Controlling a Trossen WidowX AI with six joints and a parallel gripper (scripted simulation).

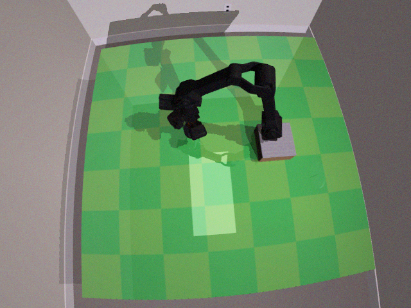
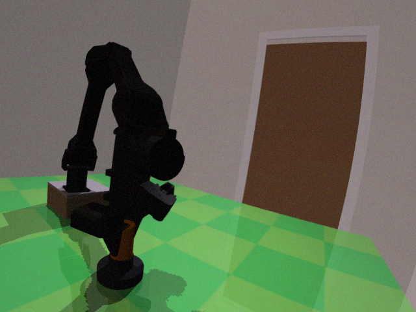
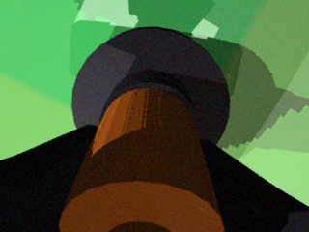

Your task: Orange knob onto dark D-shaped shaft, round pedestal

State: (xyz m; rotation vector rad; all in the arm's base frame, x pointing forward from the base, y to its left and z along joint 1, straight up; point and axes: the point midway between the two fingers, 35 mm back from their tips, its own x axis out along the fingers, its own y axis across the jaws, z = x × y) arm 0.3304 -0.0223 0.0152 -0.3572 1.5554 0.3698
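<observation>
Now: gripper tip 20 mm below the orange knob. Round my gripper tip: dark round pedestal 20 mm below.
</observation>
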